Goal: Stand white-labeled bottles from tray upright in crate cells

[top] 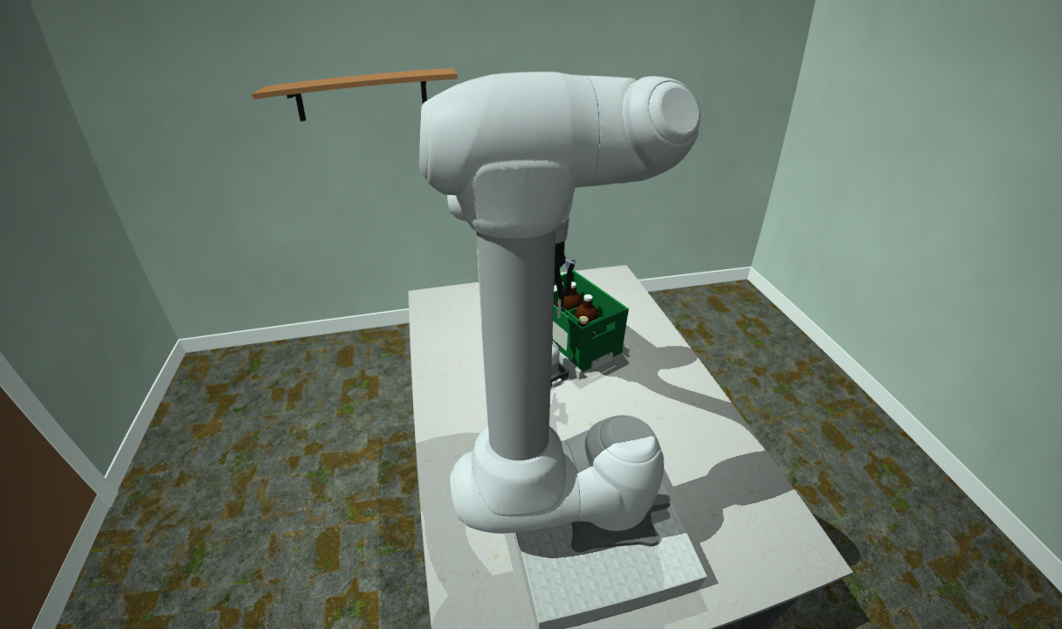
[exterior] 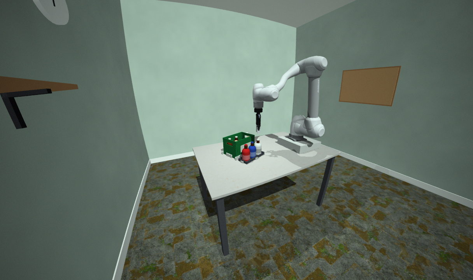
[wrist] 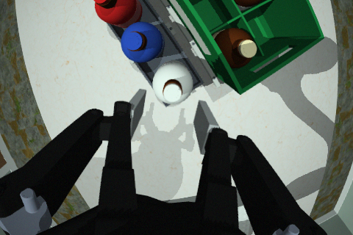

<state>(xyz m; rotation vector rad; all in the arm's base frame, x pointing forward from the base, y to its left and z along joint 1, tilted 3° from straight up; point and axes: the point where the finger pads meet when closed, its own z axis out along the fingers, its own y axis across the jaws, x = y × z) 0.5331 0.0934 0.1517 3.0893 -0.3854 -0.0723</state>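
My hand is 170 mm above the white-labeled bottle. Round my hand: blue bottle: 170 mm below, 80 mm ahead, 50 mm to the left; red bottle: 170 mm below, 150 mm ahead, 90 mm to the left; green crate: 170 mm below, 160 mm ahead, 110 mm to the right.
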